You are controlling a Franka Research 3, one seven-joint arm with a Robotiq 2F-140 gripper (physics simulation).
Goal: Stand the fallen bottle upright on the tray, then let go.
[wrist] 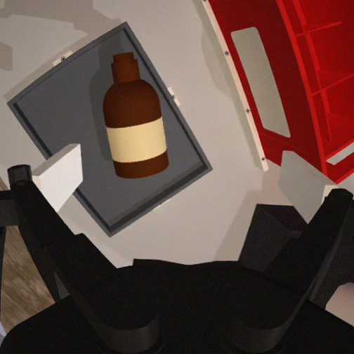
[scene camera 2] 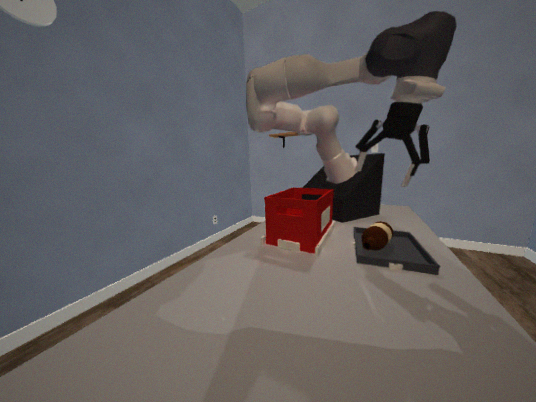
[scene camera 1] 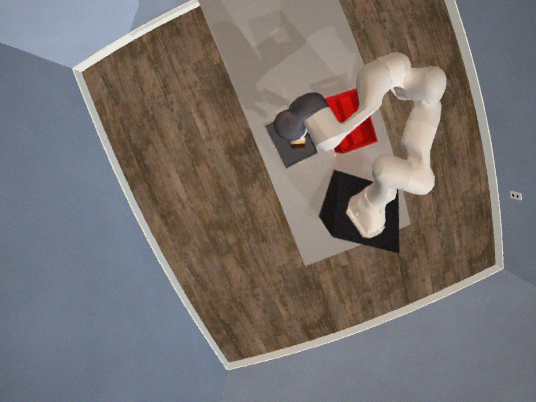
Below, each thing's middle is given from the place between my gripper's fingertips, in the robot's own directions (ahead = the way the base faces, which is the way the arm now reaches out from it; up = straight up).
Now: the brown bottle [wrist: 133,120] 19 cm below my hand, 1 cm to the left of it and 1 cm ahead of it.
